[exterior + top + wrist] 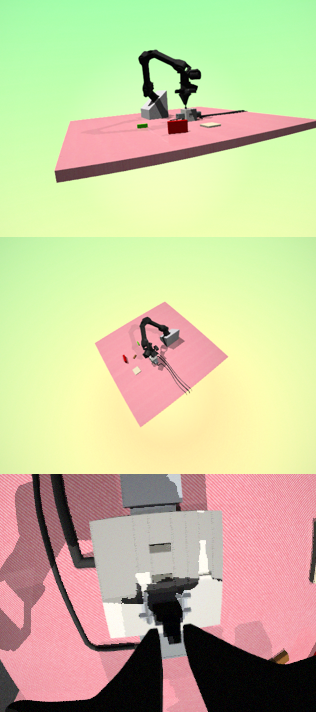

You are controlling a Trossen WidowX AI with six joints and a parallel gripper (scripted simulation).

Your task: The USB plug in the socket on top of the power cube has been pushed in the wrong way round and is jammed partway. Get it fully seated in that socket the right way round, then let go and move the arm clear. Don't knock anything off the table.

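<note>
The dark USB plug is 1 cm below my gripper tip. The rest, counted from my gripper tip: USB socket: 3 cm below; small brown block: 19 cm ahead, 14 cm to the right, 10 cm below; flat beige tile: 25 cm ahead, 10 cm below, 4 cm to the left.
</note>
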